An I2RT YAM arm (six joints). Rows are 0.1 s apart.
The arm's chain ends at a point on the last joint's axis. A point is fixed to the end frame.
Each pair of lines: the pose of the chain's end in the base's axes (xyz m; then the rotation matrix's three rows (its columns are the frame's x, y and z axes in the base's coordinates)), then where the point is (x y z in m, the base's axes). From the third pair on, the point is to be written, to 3 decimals.
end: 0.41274 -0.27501 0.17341; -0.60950 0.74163 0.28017; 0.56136 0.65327 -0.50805; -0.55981 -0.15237 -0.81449
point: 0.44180 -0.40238 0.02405
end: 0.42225 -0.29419 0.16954; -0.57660 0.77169 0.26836; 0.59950 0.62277 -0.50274; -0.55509 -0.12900 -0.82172
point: 0.44766 -0.41956 0.01784
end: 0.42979 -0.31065 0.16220; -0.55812 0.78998 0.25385; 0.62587 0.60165 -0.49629; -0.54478 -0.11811 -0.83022
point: 0.452 -0.434 0.008
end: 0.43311 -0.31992 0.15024; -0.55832 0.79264 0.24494; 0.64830 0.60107 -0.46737; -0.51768 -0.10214 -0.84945
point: 0.453 -0.438 -0.008
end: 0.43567 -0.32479 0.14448; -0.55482 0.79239 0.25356; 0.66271 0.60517 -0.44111; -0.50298 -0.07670 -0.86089
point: 0.457 -0.438 -0.017
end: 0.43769 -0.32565 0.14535; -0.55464 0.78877 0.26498; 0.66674 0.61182 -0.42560; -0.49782 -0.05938 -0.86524
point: 0.462 -0.436 -0.018
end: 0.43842 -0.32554 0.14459; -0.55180 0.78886 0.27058; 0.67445 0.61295 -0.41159; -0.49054 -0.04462 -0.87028
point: 0.463 -0.433 -0.020
